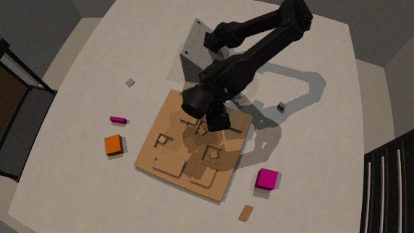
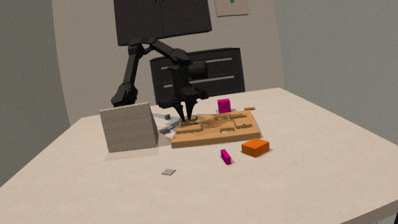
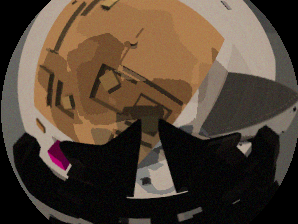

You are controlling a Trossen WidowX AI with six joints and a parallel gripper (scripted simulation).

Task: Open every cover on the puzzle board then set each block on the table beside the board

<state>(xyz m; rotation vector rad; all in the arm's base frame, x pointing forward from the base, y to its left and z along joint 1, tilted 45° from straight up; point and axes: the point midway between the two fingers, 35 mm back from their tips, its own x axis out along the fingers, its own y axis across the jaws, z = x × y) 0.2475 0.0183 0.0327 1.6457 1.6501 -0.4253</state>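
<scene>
The tan puzzle board lies 100 mm ahead of my gripper tip, 40 mm to the right of it and 20 mm below it. Also, from my gripper tip: grey block 60 mm behind, 230 mm to the left, 30 mm below; then magenta cube 200 mm ahead, 180 mm to the left, 10 mm below; then brown tile 310 mm ahead, 130 mm to the left, 40 mm below.
</scene>
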